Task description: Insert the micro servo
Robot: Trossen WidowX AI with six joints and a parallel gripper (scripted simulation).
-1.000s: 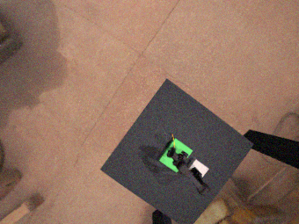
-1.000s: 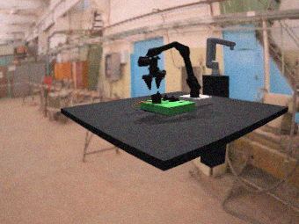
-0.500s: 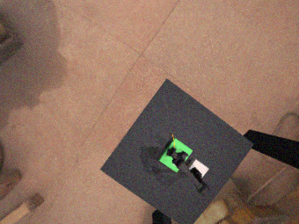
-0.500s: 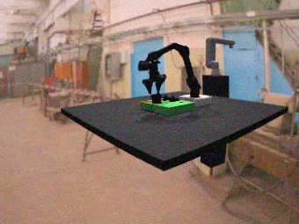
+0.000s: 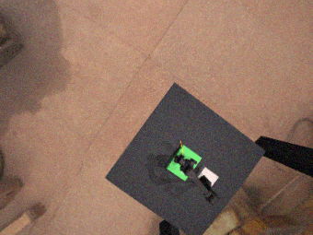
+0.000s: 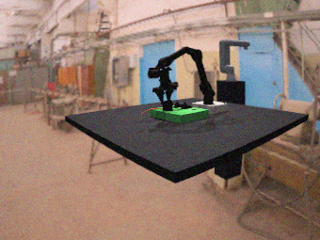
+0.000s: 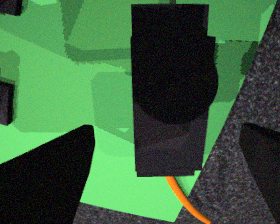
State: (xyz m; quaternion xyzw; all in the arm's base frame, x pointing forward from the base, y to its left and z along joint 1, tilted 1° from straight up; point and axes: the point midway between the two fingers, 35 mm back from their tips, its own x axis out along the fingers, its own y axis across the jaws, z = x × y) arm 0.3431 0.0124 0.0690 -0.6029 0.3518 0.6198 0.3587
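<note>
Right now my gripper tip is 4 cm past the green deck, 4 cm to the right of it and 7 cm above it.
</note>
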